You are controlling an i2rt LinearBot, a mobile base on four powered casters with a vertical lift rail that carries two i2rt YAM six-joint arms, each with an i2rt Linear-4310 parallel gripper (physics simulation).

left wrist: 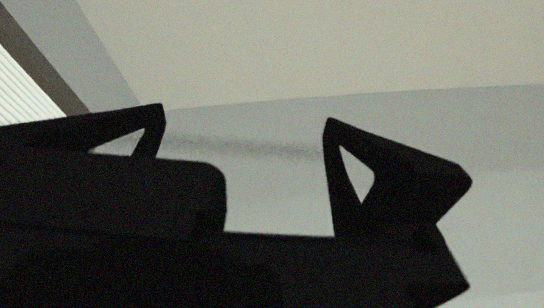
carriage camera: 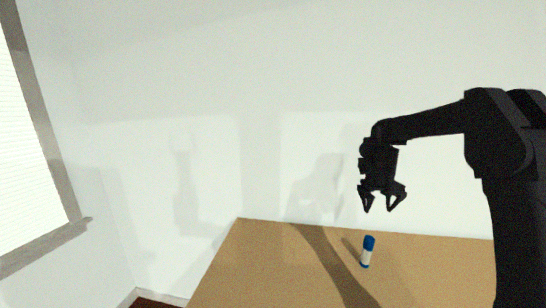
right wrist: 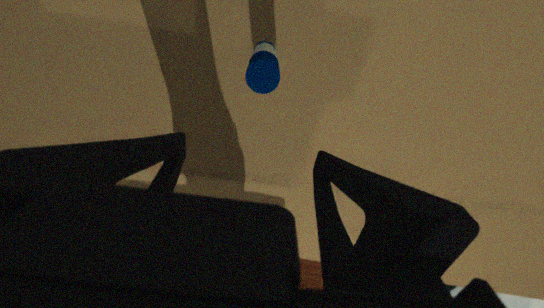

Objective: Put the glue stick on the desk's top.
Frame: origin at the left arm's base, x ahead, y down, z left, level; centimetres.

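Where they show: left gripper, fingertip midpoint: [left wrist: 245, 119]; right gripper, fingertip midpoint: [carriage camera: 377, 212] [right wrist: 251, 152].
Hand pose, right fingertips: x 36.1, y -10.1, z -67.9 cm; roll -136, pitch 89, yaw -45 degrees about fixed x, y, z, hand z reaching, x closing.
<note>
Things, the pixels of their centre, and the offset from my right fingertips. "spot": a spot on its surface instead. Level surfaces: height alone.
- glue stick, body centre: [right wrist: 263, 62] [carriage camera: 366, 251] dx +1.1, dy +16.9, dz -0.2 cm
- brown desk top, surface height: dy +22.7 cm
- window, surface spot: [carriage camera: 30, 150] spot: dx +26.6, dy -13.1, dz +145.0 cm
- dark red floor, surface height: dy +113.7 cm
A glue stick [carriage camera: 367, 252] [right wrist: 263, 72] with a blue cap, a white body and a blue base stands upright on the brown desk top [carriage camera: 270, 260] [right wrist: 425, 100]. My right gripper [carriage camera: 378, 211] [right wrist: 251, 152] is open and empty, fingers pointing down. In the carriage camera it hangs above the glue stick; in the right wrist view the glue stick shows beyond the fingertips, between their lines. My left gripper [left wrist: 245, 119] is open and empty, with wall and ceiling behind its fingers in the left wrist view. It does not show in the carriage camera.
A white wall [carriage camera: 165, 75] stands behind the desk. A window [carriage camera: 30, 150] with a grey frame is at the left. A strip of dark red floor [carriage camera: 150, 302] shows at the bottom left, and reddish brown floor [right wrist: 311, 274] shows low in the right wrist view. Arm shadows cross the desk.
</note>
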